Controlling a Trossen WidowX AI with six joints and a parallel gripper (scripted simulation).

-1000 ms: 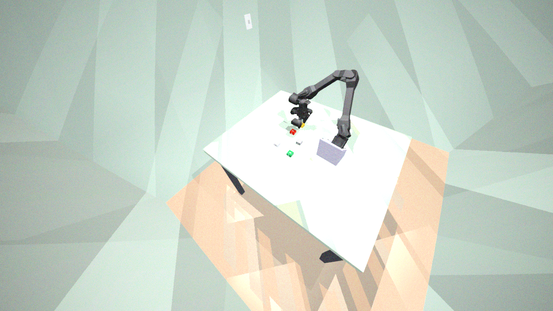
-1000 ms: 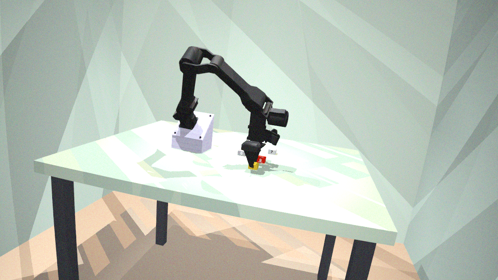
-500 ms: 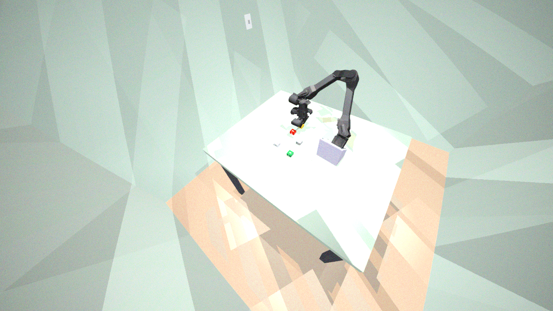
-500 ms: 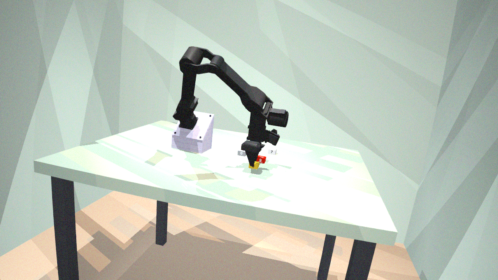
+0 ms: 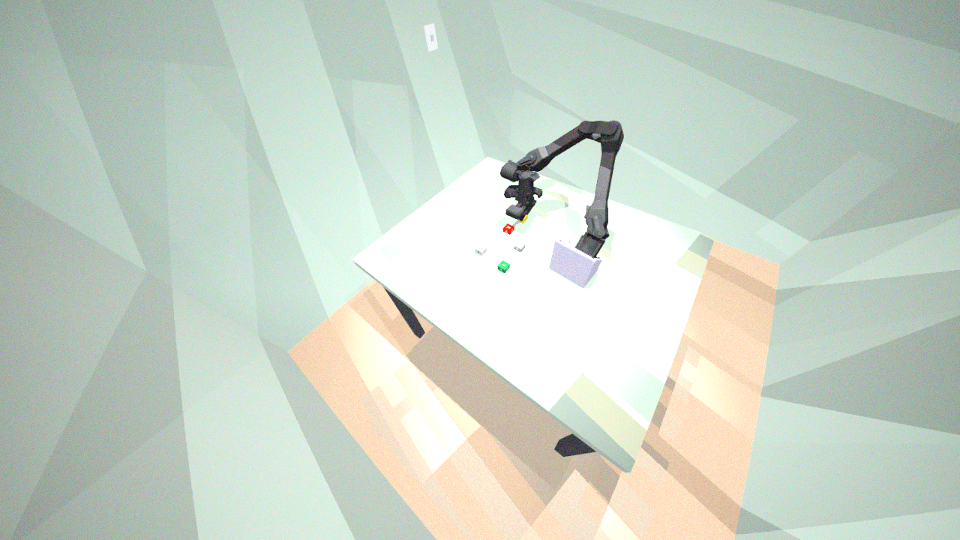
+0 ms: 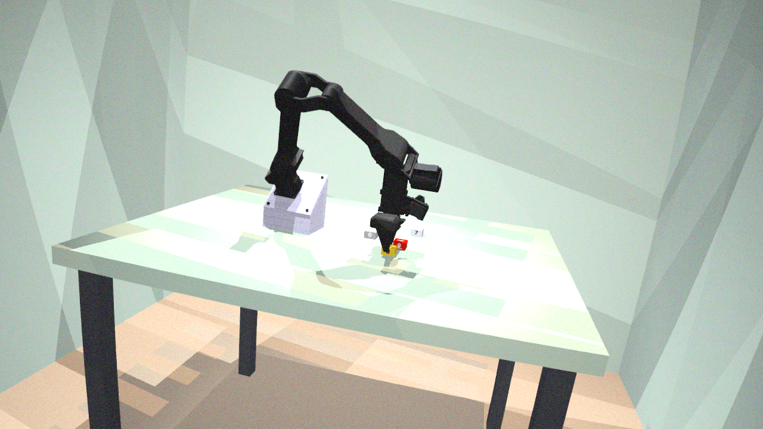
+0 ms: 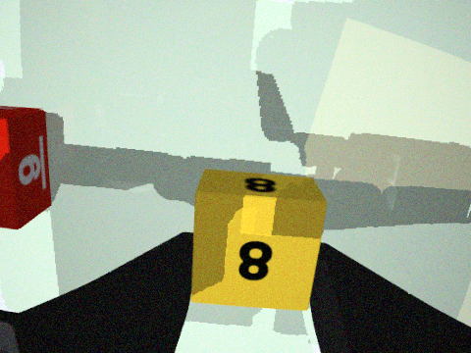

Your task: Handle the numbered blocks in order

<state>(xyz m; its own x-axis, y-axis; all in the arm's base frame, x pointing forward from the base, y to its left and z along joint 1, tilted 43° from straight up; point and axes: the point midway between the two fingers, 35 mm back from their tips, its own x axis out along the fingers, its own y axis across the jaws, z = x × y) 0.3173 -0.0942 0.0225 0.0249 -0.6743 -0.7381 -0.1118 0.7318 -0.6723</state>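
The yellow block is right at my gripper tip. From my gripper tip the other things lie so: red block: 10 mm ahead, 80 mm to the left; white block marked 7: 10 mm ahead, 240 mm to the left; grey block marked 0: 90 mm behind, 130 mm to the left.
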